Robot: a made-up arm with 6 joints.
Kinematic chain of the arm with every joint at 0, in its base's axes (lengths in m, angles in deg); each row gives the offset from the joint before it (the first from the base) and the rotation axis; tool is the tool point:
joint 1: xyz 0 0 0.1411 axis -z
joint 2: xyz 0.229 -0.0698 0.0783 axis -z
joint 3: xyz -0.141 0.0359 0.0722 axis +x
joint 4: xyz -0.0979 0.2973 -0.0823 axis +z
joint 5: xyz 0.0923 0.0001 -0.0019 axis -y
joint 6: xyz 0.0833 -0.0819 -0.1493 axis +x
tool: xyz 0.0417 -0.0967 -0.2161
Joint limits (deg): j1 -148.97..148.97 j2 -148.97..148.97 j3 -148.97..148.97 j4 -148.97..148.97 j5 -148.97..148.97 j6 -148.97..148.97
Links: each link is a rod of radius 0.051 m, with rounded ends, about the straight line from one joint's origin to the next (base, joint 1, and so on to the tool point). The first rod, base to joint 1, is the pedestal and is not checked.
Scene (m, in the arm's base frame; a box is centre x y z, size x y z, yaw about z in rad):
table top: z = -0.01
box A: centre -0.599 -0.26 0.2 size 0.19 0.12 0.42 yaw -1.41
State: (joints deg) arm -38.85 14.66 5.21 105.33 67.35 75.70
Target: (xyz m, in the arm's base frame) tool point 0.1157 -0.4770 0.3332
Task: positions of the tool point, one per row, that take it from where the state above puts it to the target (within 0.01 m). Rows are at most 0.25 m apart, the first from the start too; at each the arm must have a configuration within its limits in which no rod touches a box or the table.
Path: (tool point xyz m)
1: -0.5243 0.3957 0.2896
2: -0.5228 0.2356 0.3033
3: -0.4780 0.0901 0.3111
4: -0.4510 -0.1456 0.3170
5: -0.3227 -0.3425 0.3227
6: -0.1201 -0.4611 0.3281
7: 0.1157 -0.4770 0.3332

